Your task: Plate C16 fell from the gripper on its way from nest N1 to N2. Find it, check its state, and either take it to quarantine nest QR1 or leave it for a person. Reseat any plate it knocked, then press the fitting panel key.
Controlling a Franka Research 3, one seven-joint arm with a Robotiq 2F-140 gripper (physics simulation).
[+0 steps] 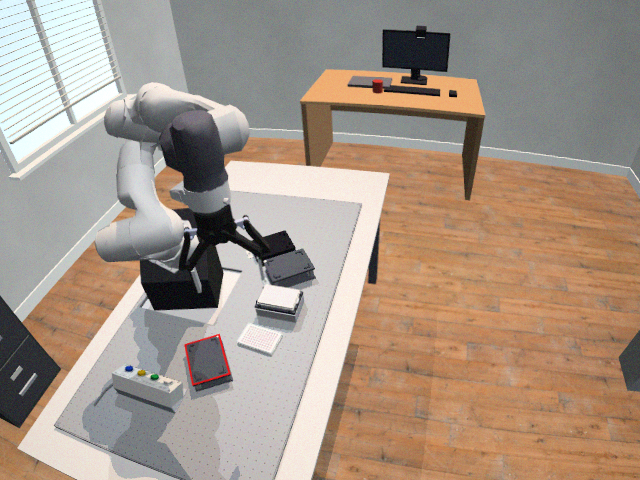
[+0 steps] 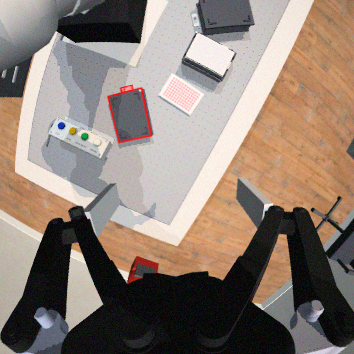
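Observation:
My gripper is open and empty, high above the bench. A white plate with red-tinted wells lies flat, wells up, on the perforated mat; its label cannot be read. It is between the empty red-rimmed nest and a dark nest that bears a white-topped plate. Whether that plate sits level is too small to tell. Another dark nest is empty. The key panel has blue, yellow, green and white keys.
A flat black item lies behind the empty dark nest. The robot's black base block stands at the bench's left side. The mat lies on the white bench. A wooden desk stands at the back.

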